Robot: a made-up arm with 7 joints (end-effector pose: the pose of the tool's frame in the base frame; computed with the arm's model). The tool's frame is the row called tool. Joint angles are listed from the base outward.
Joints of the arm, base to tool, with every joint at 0 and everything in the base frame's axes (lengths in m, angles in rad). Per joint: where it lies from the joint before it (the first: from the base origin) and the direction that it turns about. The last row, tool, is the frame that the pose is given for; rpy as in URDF.
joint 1: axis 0 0 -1 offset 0.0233 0.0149 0.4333
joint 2: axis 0 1 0 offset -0.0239 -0.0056 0.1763
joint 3: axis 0 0 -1 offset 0.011 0.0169 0.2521
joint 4: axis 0 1 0 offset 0.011 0.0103 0.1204
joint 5: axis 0 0 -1 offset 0.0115 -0.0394 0.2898
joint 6: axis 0 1 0 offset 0.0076 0.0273 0.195
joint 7: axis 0 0 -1 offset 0.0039 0.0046 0.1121
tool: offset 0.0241 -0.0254 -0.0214 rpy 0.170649 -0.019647 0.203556
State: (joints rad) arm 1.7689 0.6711 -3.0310 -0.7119 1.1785 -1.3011 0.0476
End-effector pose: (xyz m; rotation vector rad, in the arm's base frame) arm -0.1859 -0.6877 0.9941 1.1868 -1.6629 -0.6350
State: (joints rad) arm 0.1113 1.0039 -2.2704 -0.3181 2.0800 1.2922 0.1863
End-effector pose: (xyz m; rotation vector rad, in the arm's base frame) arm 0.8003 -0.1188 0.8714 0.5366 2.4337 0.0417
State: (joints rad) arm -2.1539 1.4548 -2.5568 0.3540 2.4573 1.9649 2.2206
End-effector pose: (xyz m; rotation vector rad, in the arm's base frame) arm -0.5701 0.5886 0.7392 -2.4309 -1.7585 0.2389
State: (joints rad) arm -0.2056 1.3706 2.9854 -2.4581 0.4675 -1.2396 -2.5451
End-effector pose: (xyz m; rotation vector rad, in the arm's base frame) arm 0.0202 0.0056 0.2991 1.1138 -0.9985 -0.0125
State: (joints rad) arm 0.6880 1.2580 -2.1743 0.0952 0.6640 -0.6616 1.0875
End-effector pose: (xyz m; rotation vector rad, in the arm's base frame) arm 0.7050 -0.4992 0.9034 1.2535 0.5388 -0.4639
